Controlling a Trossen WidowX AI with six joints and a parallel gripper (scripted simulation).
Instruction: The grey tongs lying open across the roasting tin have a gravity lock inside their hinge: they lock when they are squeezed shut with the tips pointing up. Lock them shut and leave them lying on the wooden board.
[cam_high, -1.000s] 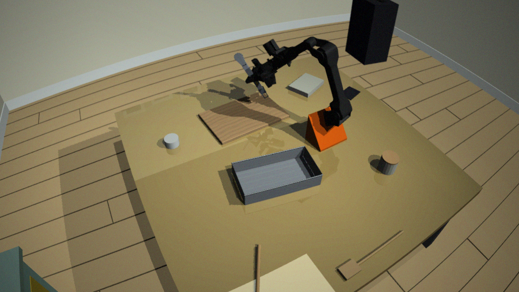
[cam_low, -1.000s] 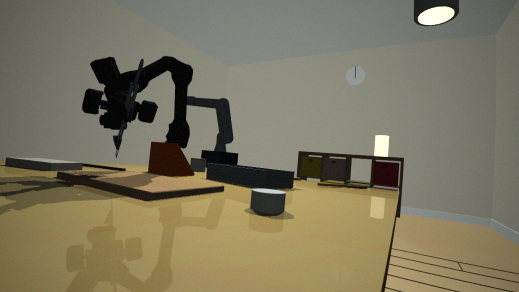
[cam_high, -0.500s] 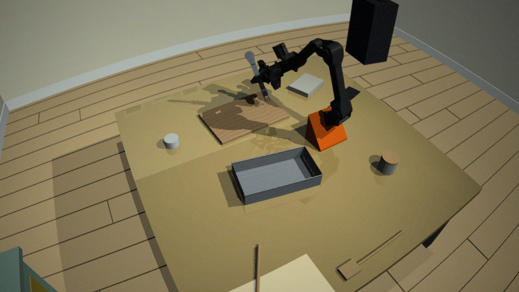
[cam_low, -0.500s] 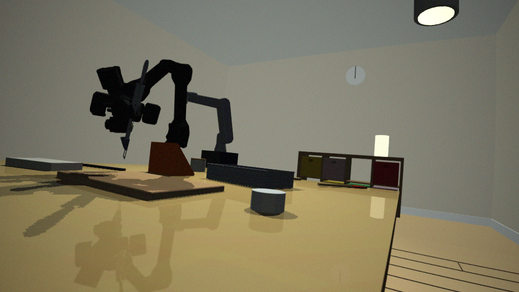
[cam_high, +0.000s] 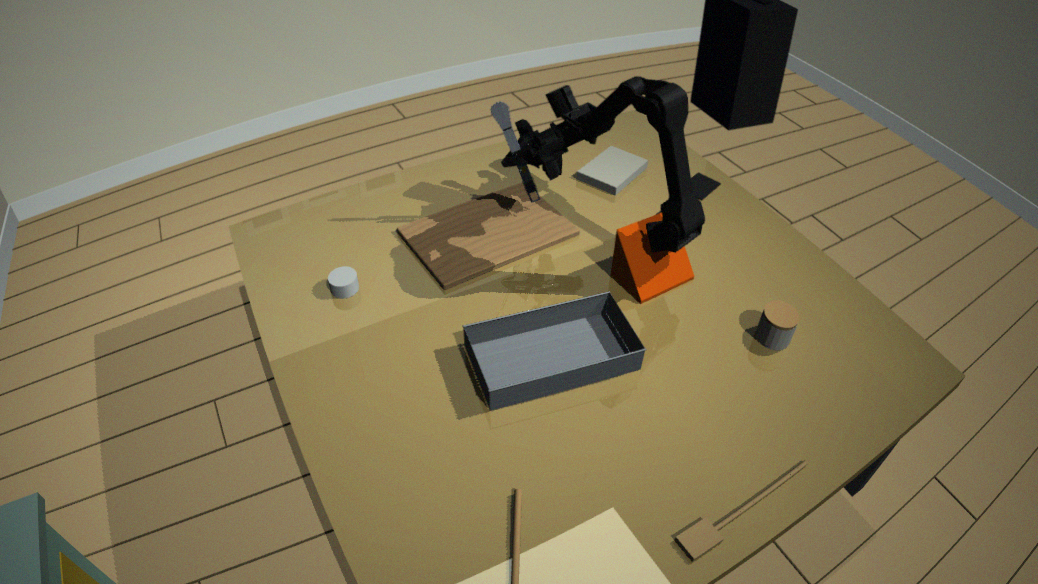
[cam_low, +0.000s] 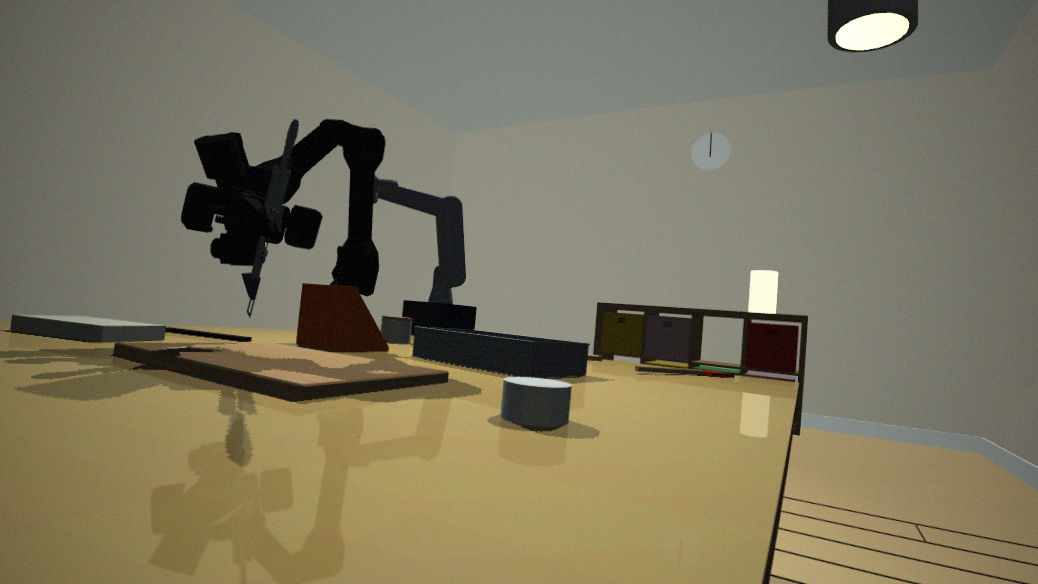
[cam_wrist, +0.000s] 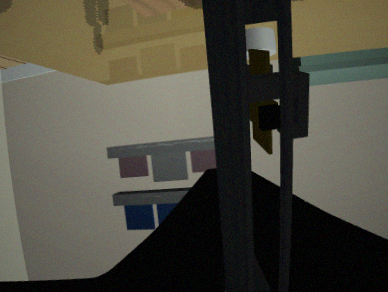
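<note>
My gripper tip is 170 mm above the wooden board, 40 mm short of it and 10 mm to the right of it. Round my gripper tip: flat block: 370 mm behind, 160 mm below, 110 mm to the right; brown-topped cylinder: 560 mm to the left, 380 mm behind, 140 mm below; grey roasting tin: 420 mm to the left, 150 mm below, 70 mm ahead.
</note>
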